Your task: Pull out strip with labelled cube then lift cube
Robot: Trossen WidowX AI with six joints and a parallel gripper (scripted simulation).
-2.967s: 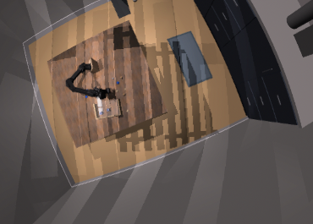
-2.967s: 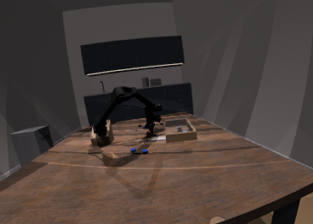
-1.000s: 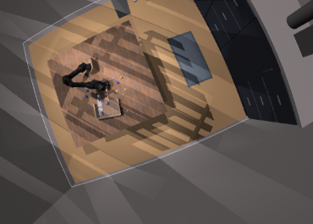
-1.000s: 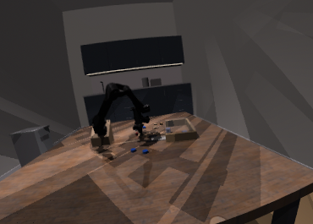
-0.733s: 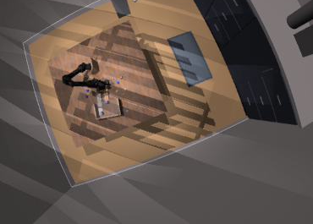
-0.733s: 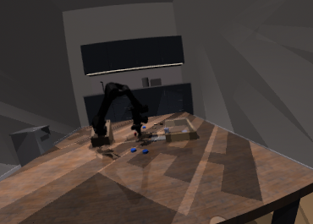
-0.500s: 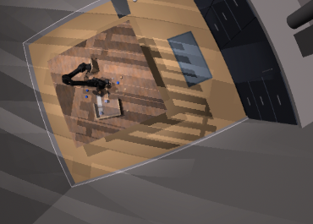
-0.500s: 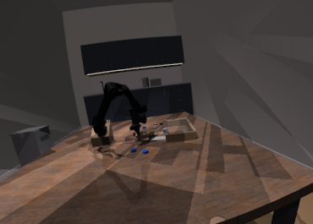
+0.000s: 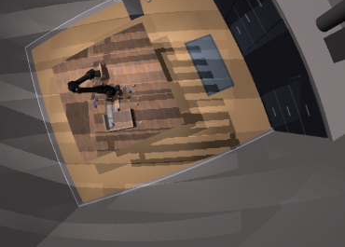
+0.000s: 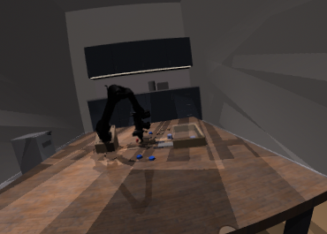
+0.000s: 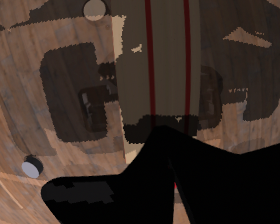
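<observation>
Now: gripper tip 100 mm short of the tan strip and 20 mm to the left of it.
</observation>
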